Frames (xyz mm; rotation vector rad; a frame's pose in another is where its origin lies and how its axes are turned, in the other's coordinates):
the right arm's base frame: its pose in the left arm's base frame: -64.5 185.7 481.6 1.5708 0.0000 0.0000
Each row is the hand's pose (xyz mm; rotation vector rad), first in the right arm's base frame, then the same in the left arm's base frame.
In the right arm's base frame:
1: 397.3 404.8 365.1 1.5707 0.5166 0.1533
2: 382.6 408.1 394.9 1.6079 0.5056 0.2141
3: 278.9 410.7 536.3 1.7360 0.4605 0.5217
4: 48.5 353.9 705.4 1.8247 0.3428 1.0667
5: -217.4 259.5 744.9 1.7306 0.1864 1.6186
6: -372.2 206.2 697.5 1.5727 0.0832 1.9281
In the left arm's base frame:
1: 332.8 -179.4 886.4 -3.0178 -0.3550 -0.6546
2: 318.1 -209.2 889.7 -2.9785 -0.2799 -0.6911
3: 214.4 -350.6 892.3 -2.7887 0.0548 -0.8791
4: -16.0 -519.7 835.5 -2.4396 0.5897 -1.1481
5: -281.9 -559.2 741.1 -2.0575 1.0969 -1.3824
6: -436.7 -511.8 687.8 -1.8192 1.3901 -1.5155

